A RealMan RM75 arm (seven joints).
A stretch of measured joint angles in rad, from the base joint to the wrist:
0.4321, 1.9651, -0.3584, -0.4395, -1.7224, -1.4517, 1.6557
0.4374, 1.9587, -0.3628, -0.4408, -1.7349, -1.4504, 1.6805
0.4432, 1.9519, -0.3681, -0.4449, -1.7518, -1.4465, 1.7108
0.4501, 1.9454, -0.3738, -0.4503, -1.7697, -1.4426, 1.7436
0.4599, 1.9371, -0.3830, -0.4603, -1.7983, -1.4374, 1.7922
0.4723, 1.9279, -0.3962, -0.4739, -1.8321, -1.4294, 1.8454
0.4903, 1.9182, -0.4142, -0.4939, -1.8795, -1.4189, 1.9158
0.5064, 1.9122, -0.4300, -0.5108, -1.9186, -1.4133, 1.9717
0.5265, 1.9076, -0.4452, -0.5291, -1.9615, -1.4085, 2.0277
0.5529, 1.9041, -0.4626, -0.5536, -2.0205, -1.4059, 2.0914
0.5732, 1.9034, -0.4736, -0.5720, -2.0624, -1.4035, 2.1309
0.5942, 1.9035, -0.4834, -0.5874, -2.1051, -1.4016, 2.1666
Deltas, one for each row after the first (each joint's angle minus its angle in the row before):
0.0053, -0.0064, -0.0044, -0.0013, -0.0125, 0.0013, 0.0248
0.0058, -0.0068, -0.0053, -0.0041, -0.0169, 0.0039, 0.0303
0.0069, -0.0065, -0.0057, -0.0054, -0.0179, 0.0039, 0.0328
0.0098, -0.0083, -0.0092, -0.0100, -0.0286, 0.0052, 0.0486
0.0124, -0.0092, -0.0132, -0.0136, -0.0338, 0.0080, 0.0532
0.0180, -0.0097, -0.0180, -0.0200, -0.0474, 0.0105, 0.0704
0.0161, -0.0060, -0.0158, -0.0169, -0.0391, 0.0056, 0.0559
0.0201, -0.0046, -0.0152, -0.0183, -0.0429, 0.0048, 0.0560
0.0264, -0.0035, -0.0174, -0.0245, -0.0590, 0.0026, 0.0637
0.0203, -0.0007, -0.0110, -0.0184, -0.0419, 0.0024, 0.0395
0.0210, 0.0001, -0.0098, -0.0154, -0.0427, 0.0019, 0.0357

